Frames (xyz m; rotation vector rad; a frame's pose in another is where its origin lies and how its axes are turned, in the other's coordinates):
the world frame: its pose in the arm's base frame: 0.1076 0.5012 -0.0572 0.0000 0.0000 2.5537
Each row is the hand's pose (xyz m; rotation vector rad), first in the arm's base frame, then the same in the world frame.
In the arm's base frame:
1: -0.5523 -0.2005 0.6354 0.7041 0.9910 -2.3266
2: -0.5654 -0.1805 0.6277 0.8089 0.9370 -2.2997
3: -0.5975 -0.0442 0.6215 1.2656 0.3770 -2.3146
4: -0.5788 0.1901 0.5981 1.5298 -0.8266 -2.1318
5: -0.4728 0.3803 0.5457 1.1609 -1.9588 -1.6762
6: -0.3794 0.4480 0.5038 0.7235 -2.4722 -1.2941
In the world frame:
1: 0.1599 0.9499 0.6926 -0.9290 0.3118 1.0783
2: 0.1819 0.9405 0.6849 -0.9178 0.4079 1.0909
3: 0.2842 0.8449 0.6787 -0.5821 0.8818 1.0324
4: 0.3986 0.6396 0.6553 0.2795 1.3685 0.9145
5: 0.4159 0.4225 0.6029 1.2912 1.4089 0.7674
6: 0.3757 0.3144 0.5610 1.8866 1.2324 0.6422

